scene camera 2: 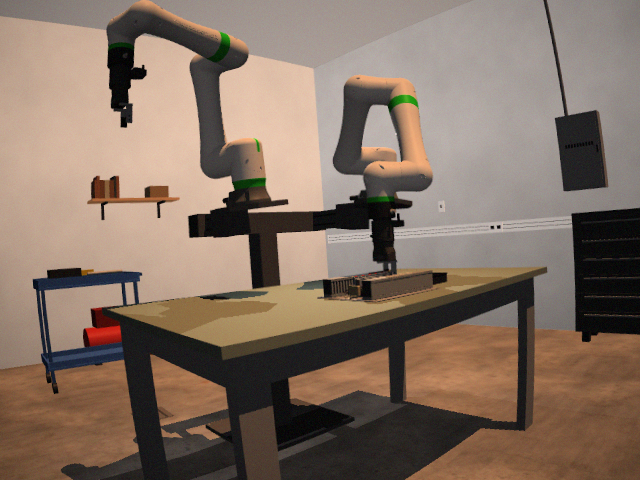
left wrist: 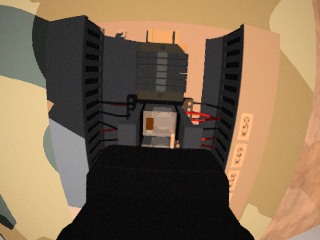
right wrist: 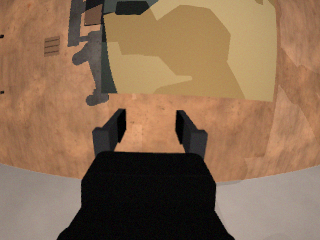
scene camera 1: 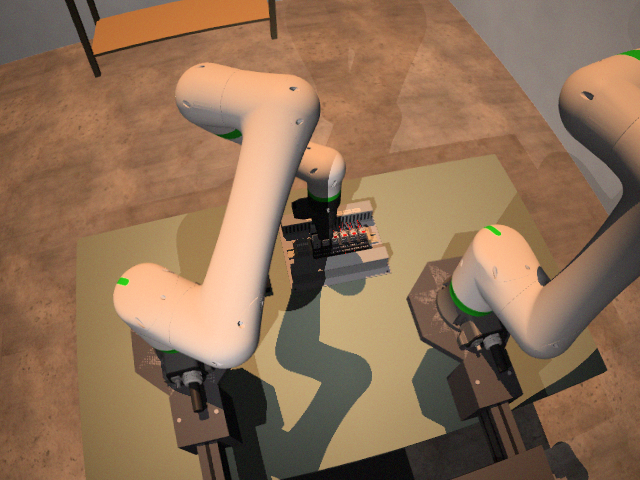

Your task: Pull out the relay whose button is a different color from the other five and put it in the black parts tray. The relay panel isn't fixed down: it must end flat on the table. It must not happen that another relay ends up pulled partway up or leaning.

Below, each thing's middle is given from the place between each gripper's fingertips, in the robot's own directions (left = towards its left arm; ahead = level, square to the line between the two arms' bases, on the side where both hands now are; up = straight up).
Labels:
The relay panel (scene camera 1: 308,268) is 60 mm to the right of my left hand and 30 mm below it.
I see the relay panel 340 mm ahead of my right hand (scene camera 2: 126,125), 740 mm to the left of it and 600 mm below it.

